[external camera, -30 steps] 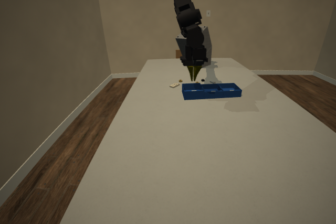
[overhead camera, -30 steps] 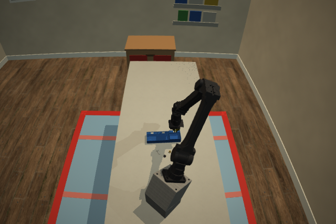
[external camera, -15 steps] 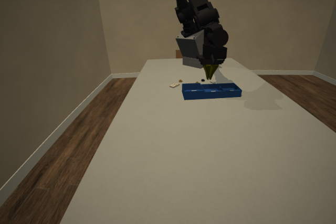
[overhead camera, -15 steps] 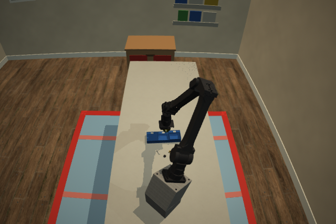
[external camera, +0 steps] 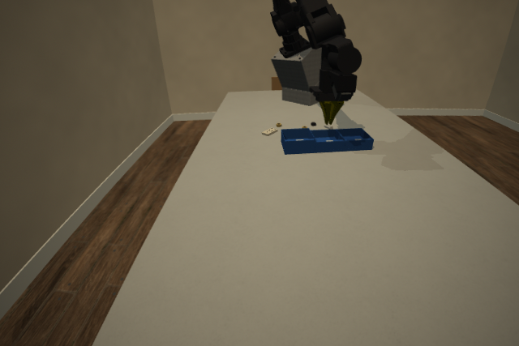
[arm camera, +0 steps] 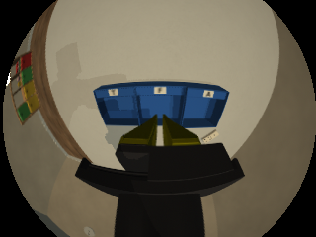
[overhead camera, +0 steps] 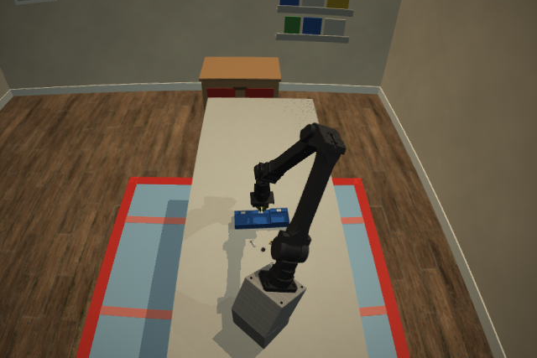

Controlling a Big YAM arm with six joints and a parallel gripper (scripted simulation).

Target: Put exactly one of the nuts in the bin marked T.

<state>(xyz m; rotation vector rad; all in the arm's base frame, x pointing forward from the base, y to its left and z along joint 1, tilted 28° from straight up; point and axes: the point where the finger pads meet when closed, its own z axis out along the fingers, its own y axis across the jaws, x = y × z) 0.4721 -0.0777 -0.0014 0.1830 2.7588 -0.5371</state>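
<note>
The blue bin unit lies 6 cm below my hand. The rest, counted from my hand: small grey screw (11 cm behind, 7 cm to the left, 7 cm below); then black nut (16 cm behind, 7 cm below, 3 cm to the left); then white domino (15 cm behind, 13 cm to the right, 7 cm below).
</note>
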